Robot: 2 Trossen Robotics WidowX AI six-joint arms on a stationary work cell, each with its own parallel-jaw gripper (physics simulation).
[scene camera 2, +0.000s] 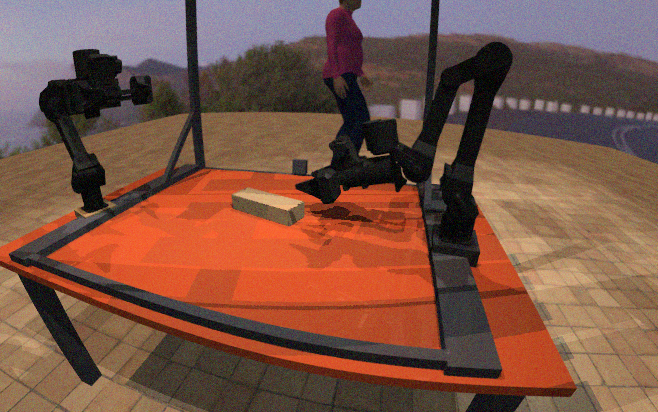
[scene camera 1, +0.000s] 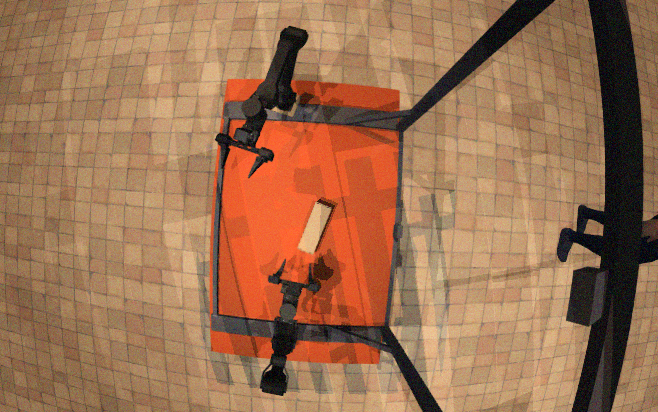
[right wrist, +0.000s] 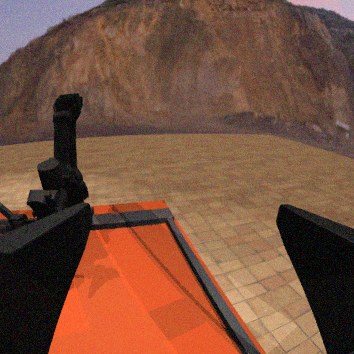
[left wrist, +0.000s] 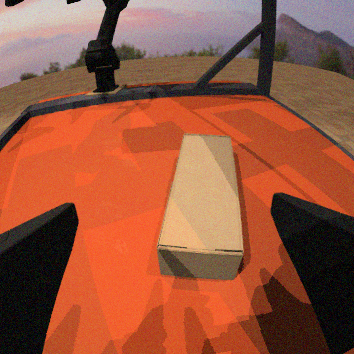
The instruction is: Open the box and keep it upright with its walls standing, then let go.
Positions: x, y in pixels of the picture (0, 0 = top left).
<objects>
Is my left gripper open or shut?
Open.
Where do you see a dark frame post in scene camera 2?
191, 20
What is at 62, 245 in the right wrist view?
My right gripper.
</objects>
